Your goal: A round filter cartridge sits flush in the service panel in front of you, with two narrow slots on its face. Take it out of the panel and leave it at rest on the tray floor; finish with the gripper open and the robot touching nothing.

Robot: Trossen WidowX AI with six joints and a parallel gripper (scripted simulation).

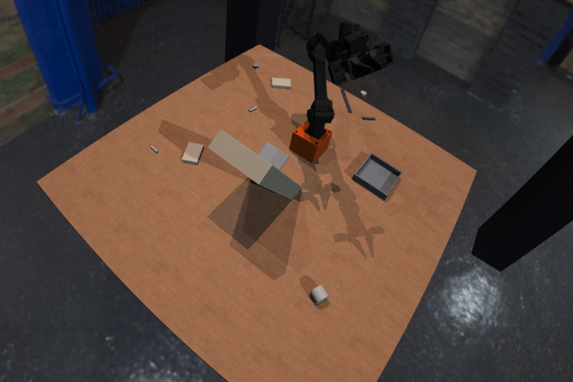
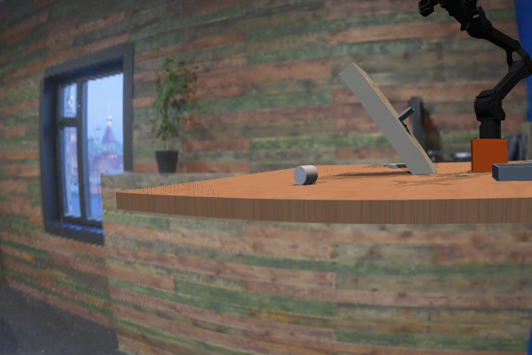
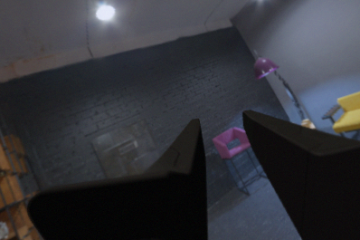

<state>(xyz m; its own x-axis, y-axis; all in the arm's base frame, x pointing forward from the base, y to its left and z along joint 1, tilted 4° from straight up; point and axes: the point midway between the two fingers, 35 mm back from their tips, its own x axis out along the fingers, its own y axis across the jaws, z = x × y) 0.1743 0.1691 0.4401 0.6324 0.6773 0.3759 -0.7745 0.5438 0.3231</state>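
Now: the round grey filter cartridge 31 cm below my gripper tip, 21 cm ahead of it and 19 cm to the right of it. From my gripper tip the other things lie so: grey box (56 cm below, 21 cm behind, 12 cm to the left); service panel (39 cm below, 19 cm to the right, 16 cm ahead).
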